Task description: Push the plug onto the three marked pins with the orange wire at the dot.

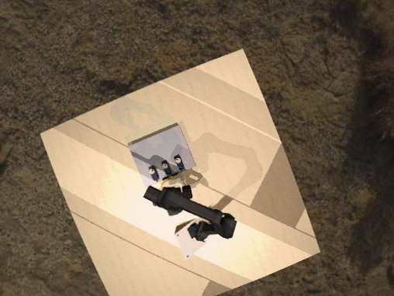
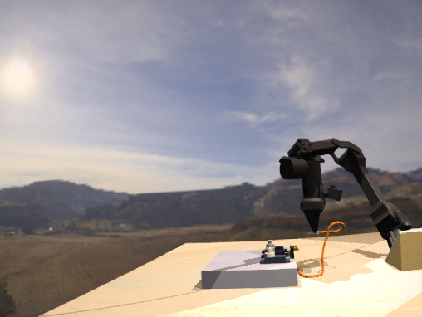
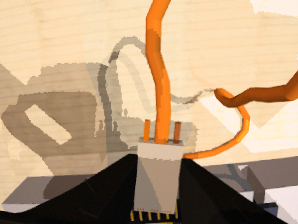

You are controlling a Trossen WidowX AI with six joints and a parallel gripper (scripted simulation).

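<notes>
The yellow band is 7 cm ahead of my gripper tip, 4 cm below it and 1 cm to the right of it. Also, from my gripper tip: grey holder 23 cm ahead, 9 cm below, 1 cm to the right.
</notes>
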